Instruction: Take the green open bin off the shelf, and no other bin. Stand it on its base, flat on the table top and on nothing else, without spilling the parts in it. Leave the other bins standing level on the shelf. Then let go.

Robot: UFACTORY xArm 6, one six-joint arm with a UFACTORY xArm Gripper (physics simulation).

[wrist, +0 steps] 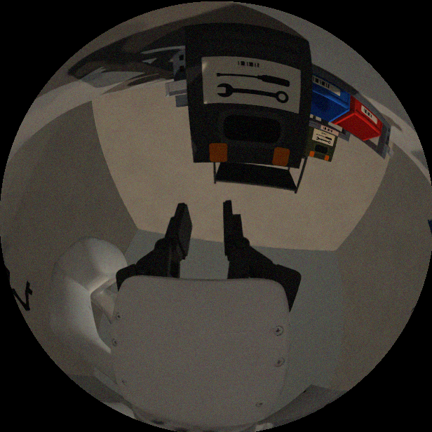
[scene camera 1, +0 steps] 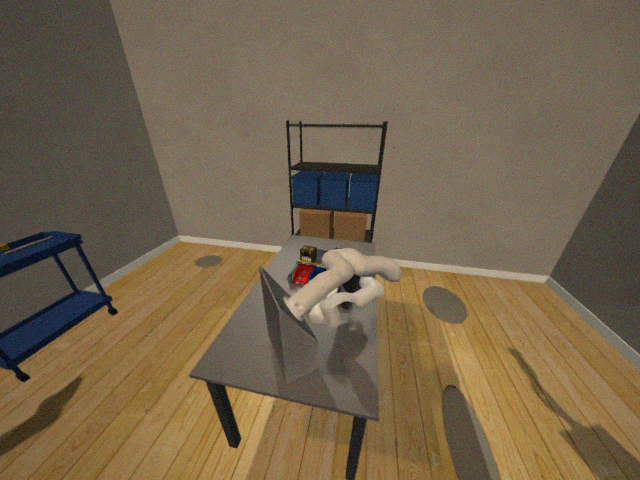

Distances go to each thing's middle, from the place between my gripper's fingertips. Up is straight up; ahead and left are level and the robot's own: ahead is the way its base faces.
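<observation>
Blue bin (wrist: 328, 101): 140 mm below my hand, 220 mm ahead of it, 70 mm to the left of it. The red bin (wrist: 359, 120) is 260 mm ahead of my hand, 140 mm below it and 170 mm to the left of it; going by their middles, it is the farthest from my hand of the things named here. Dark toolbox (wrist: 249, 88): 50 mm ahead of my hand, 10 mm to the left of it, 110 mm below it.
</observation>
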